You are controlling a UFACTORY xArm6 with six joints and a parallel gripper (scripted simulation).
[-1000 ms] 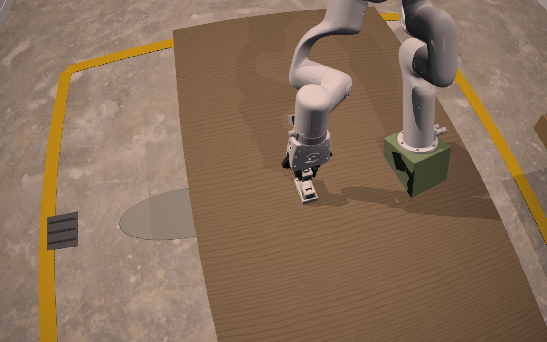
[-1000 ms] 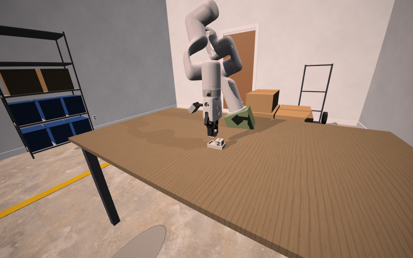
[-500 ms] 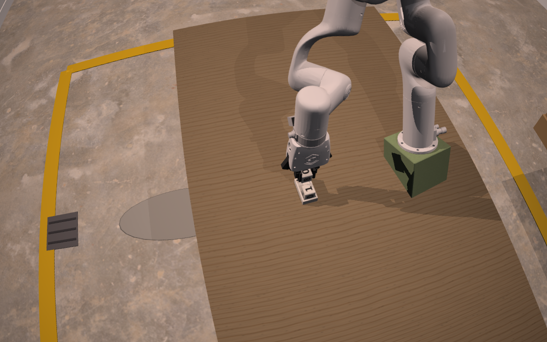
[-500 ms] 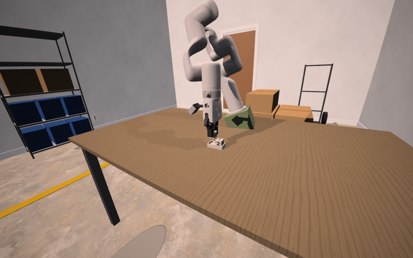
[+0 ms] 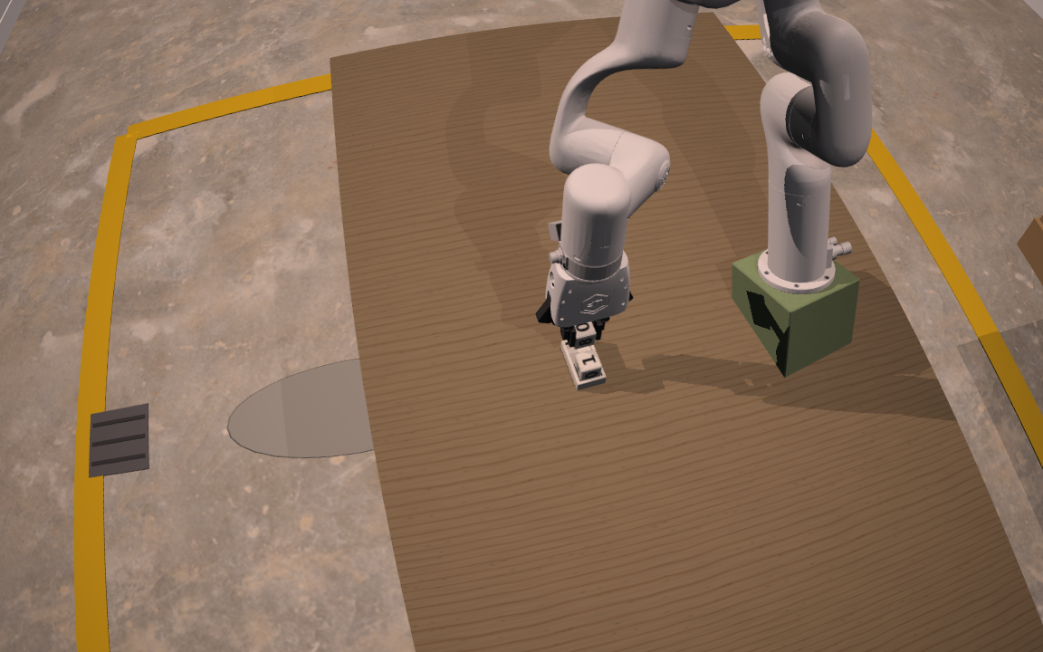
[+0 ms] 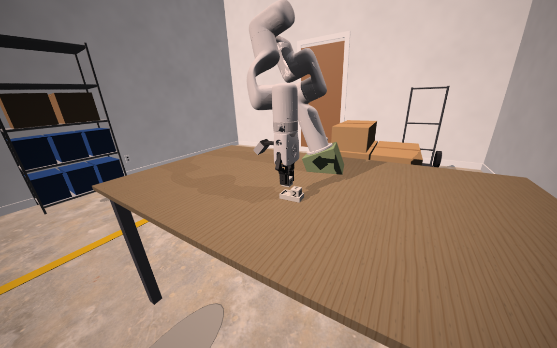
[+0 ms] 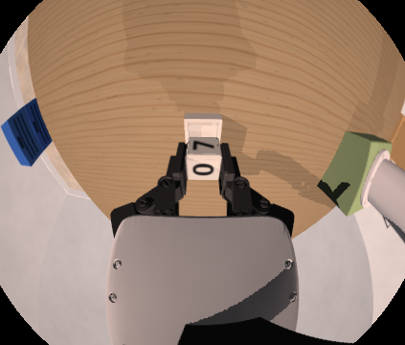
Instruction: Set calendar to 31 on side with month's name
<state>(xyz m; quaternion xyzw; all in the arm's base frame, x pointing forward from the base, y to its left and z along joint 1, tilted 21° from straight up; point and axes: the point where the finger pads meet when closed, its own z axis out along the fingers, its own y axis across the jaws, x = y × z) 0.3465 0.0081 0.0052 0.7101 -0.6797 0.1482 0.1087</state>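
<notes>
Right now the cube is 50 mm below my hand and 30 mm to the left of it. Also, from my hand: tray 60 mm below, 20 mm to the left.
</notes>
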